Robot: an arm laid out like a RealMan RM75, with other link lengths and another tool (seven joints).
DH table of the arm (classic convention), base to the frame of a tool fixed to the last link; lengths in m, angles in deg. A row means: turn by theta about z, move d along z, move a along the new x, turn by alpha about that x. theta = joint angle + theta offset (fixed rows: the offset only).
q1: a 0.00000, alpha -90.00, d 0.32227, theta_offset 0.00
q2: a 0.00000, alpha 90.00, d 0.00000, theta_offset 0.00
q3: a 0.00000, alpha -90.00, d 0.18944, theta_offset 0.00
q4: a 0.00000, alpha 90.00, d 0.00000, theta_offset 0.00
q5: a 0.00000, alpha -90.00, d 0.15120, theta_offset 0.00
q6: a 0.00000, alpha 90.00, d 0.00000, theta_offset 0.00
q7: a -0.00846, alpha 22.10, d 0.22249, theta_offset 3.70
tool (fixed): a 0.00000, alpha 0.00, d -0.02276, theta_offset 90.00
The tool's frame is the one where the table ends.
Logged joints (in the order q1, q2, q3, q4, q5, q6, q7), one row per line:
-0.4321, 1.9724, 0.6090, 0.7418, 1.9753, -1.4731, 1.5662
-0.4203, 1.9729, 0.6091, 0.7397, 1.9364, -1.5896, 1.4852
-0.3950, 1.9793, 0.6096, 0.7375, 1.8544, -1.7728, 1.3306
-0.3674, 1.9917, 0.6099, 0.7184, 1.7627, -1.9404, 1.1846
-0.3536, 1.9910, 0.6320, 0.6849, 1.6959, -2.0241, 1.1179
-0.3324, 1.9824, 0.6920, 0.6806, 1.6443, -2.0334, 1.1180
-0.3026, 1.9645, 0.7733, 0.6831, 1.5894, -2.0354, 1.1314
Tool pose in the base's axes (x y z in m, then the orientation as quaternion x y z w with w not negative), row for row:
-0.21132, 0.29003, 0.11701, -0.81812, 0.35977, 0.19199, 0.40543
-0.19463, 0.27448, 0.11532, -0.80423, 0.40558, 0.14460, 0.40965
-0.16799, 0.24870, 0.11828, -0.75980, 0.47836, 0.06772, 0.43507
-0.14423, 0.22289, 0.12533, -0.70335, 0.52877, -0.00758, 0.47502
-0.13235, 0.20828, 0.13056, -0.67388, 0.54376, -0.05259, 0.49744
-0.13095, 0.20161, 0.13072, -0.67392, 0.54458, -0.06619, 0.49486
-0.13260, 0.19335, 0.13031, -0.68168, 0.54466, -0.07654, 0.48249
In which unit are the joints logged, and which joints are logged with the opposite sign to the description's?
The joints are logged in radians. Opposite sign: q2, q6, q7.
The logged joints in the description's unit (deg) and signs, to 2 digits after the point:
-24.76, -113.01, 34.89, 42.50, 113.18, 84.40, -89.74
-24.08, -113.04, 34.90, 42.38, 110.95, 91.08, -85.10
-22.63, -113.41, 34.93, 42.26, 106.25, 101.57, -76.24
-21.05, -114.12, 34.94, 41.16, 101.00, 111.18, -67.87
-20.26, -114.08, 36.21, 39.24, 97.17, 115.97, -64.05
-19.05, -113.58, 39.65, 39.00, 94.21, 116.51, -64.06
-17.34, -112.56, 44.31, 39.14, 91.07, 116.62, -64.82

